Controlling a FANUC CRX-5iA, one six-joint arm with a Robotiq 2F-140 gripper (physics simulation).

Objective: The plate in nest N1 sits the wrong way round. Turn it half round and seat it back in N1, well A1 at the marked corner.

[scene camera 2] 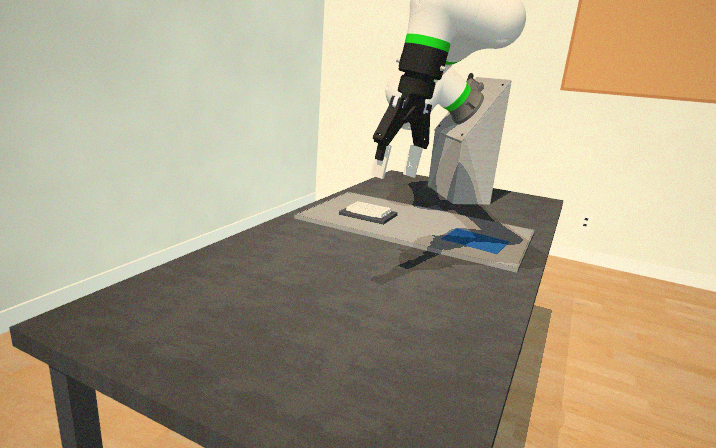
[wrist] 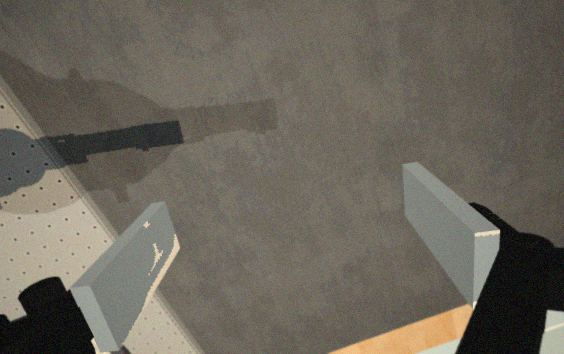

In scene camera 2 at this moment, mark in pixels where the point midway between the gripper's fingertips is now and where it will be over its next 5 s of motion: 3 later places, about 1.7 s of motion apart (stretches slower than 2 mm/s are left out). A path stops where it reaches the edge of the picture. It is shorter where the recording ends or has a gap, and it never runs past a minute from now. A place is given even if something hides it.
The gripper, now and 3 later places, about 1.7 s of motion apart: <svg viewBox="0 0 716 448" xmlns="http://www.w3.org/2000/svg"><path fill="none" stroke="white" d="M393 176L438 123L472 188L385 210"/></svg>
